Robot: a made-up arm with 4 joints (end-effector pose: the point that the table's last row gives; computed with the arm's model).
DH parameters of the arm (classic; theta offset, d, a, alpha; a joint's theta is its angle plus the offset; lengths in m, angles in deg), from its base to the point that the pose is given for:
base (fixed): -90 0.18 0 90
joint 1: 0 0.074 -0.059 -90
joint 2: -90 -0.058 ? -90
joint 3: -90 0.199 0.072 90
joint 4: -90 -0.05 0.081 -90
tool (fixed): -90 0.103 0 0
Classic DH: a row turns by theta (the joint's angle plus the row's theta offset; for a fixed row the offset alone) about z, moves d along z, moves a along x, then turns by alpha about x.
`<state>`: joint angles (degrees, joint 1 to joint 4).
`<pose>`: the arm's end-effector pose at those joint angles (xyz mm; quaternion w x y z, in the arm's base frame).
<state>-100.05 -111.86 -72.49 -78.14</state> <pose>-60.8 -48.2 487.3 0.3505 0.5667 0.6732 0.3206</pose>
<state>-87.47 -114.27 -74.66 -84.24</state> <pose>-52.4 23.5 501.2 0.4170 0.5213 0.6899 0.2799</pose>
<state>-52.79 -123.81 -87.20 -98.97</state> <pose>-18.7 212.4 444.5 0.5523 0.4259 0.6988 0.1591</pose>
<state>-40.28 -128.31 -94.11 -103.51</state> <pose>-2.7 262.7 394.8 0.5983 0.4053 0.6820 0.1128</pose>
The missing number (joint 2, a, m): 0.237
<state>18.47 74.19 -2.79 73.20</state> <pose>114.0 -229.7 387.0 0.7149 0.3535 0.4461 0.4062</pose>
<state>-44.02 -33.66 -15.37 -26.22</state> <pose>-327.8 39.1 328.0 0.9312 0.1850 0.2698 -0.1611</pose>
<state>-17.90 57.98 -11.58 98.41</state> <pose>54.1 -336.7 161.9 0.5007 0.7135 0.3789 0.3110</pose>
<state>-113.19 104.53 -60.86 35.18</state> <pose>133.1 -87.8 170.4 0.5292 0.3986 -0.1883 0.7250</pose>
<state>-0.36 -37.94 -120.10 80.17</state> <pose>-301.8 -126.3 79.5 0.1782 0.5201 0.5245 -0.6502</pose>
